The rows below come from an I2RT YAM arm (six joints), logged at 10 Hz.
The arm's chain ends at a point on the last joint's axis. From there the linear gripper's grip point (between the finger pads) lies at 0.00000 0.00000 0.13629 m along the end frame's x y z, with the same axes.
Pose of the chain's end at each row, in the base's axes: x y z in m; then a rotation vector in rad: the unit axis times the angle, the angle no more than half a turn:
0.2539 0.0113 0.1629 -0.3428 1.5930 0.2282
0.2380 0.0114 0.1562 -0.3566 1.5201 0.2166
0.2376 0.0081 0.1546 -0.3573 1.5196 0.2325
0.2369 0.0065 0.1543 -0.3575 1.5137 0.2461
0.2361 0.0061 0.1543 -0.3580 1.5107 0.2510
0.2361 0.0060 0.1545 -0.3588 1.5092 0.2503
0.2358 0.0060 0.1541 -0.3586 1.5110 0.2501
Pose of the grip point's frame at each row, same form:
0.3813 0.0593 0.1556 -0.3428 1.5930 0.2282
0.3652 0.0604 0.1580 -0.3566 1.5201 0.2166
0.3642 0.0584 0.1566 -0.3573 1.5196 0.2325
0.3631 0.0580 0.1571 -0.3575 1.5137 0.2461
0.3621 0.0581 0.1575 -0.3580 1.5107 0.2510
0.3620 0.0580 0.1579 -0.3588 1.5092 0.2503
0.3618 0.0579 0.1573 -0.3586 1.5110 0.2501

